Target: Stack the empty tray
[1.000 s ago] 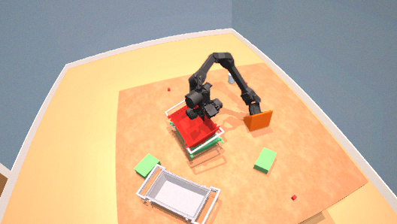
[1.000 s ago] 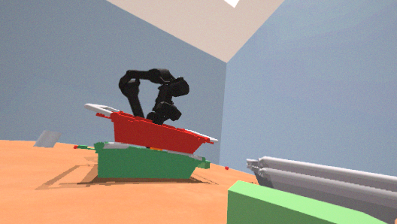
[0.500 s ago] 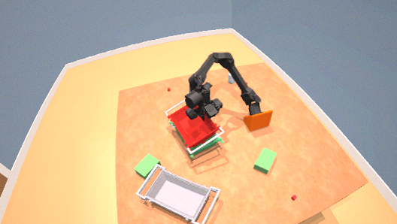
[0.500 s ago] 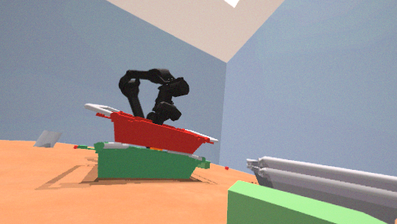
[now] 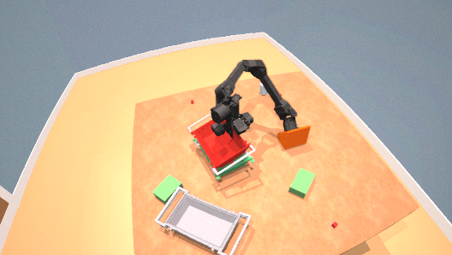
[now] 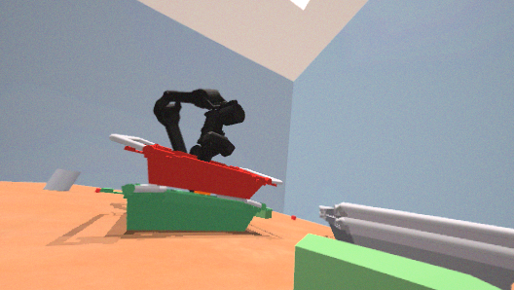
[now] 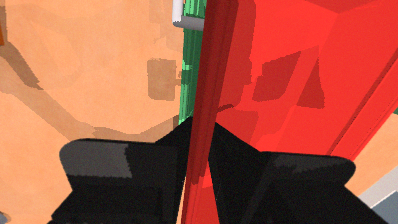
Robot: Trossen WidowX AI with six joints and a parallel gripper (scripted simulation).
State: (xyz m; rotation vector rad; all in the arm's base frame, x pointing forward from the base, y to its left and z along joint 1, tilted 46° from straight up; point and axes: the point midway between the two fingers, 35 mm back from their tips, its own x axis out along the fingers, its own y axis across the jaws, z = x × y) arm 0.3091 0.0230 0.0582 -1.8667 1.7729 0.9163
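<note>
Right now the red tray is 7 cm ahead of my gripper tip, 1 cm to the left of it and 2 cm above it.
</note>
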